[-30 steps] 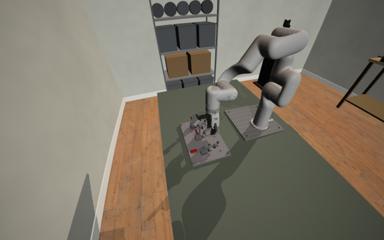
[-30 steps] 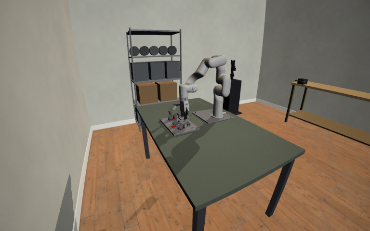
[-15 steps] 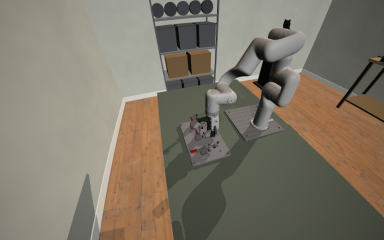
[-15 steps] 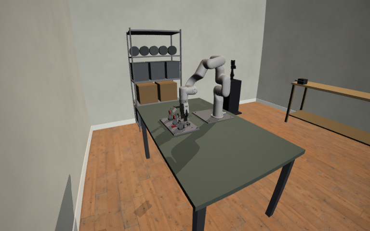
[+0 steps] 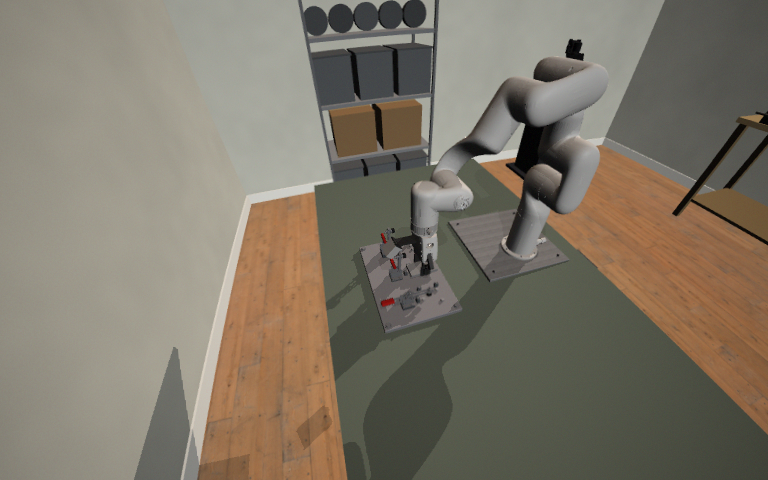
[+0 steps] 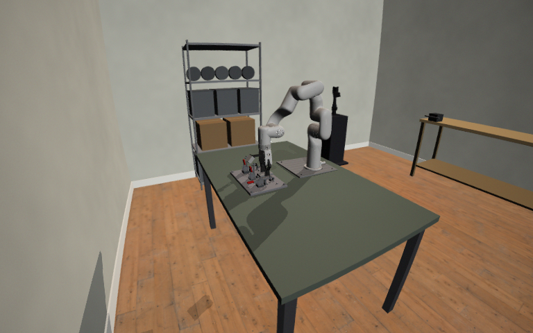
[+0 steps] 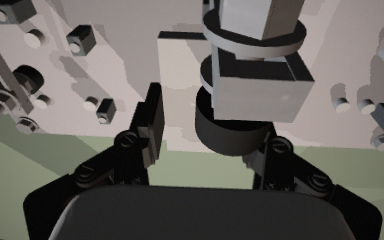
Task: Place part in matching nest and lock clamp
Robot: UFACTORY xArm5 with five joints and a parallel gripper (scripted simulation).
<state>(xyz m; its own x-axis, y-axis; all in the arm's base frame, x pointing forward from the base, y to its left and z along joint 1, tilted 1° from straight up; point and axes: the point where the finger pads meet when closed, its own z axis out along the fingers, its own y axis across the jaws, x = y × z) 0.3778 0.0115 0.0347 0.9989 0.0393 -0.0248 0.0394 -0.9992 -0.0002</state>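
The part lies 2 cm below my hand. Round my hand: grey fixture plate: 6 cm ahead, 4 cm below.
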